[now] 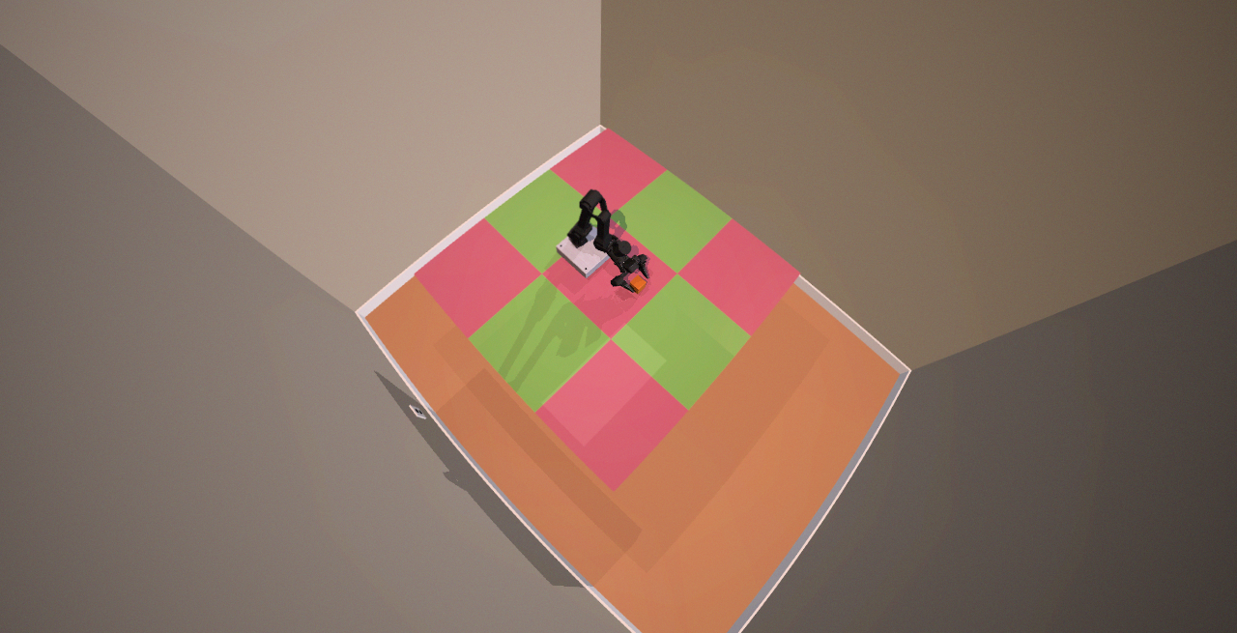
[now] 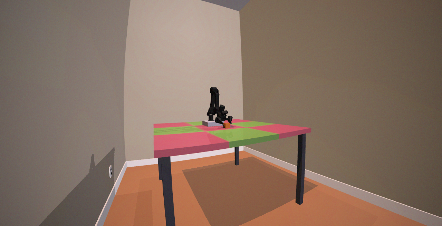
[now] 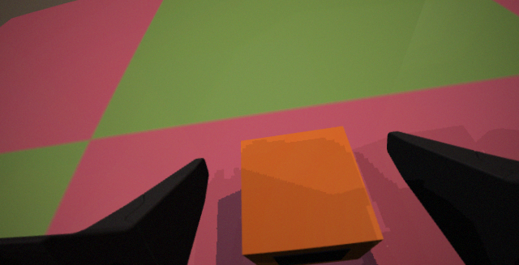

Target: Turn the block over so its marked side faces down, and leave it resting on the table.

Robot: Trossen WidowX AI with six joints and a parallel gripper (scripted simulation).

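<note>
The small orange block lies 3 cm behind my gripper tip and 2 cm below it.
</note>
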